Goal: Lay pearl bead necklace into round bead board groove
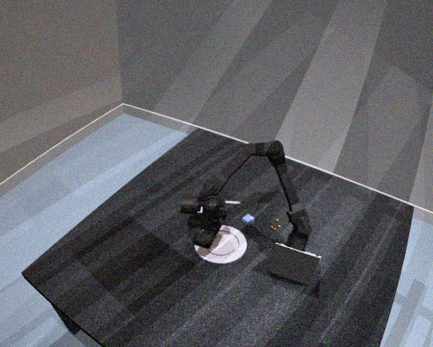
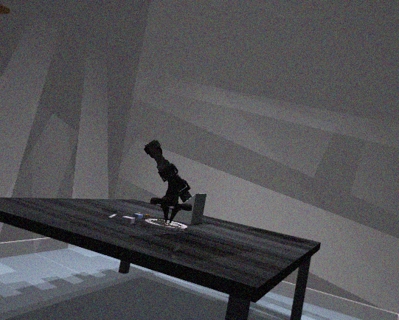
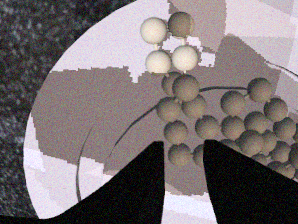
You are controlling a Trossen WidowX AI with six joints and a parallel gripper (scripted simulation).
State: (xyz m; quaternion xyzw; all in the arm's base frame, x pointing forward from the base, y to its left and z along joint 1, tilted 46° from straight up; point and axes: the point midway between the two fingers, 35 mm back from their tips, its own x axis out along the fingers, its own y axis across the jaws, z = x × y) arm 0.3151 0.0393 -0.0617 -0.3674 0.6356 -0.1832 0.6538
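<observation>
Now: the round white bead board 3 cm to the right of my gripper tip, 3 cm behind it and 1 cm below it. Round my gripper tip: small white block: 13 cm ahead, 12 cm to the right, 1 cm below; then small blue cube: 20 cm to the right, 5 cm behind, 1 cm below; then thin white stick: 25 cm to the right, 9 cm ahead, 2 cm below.
</observation>
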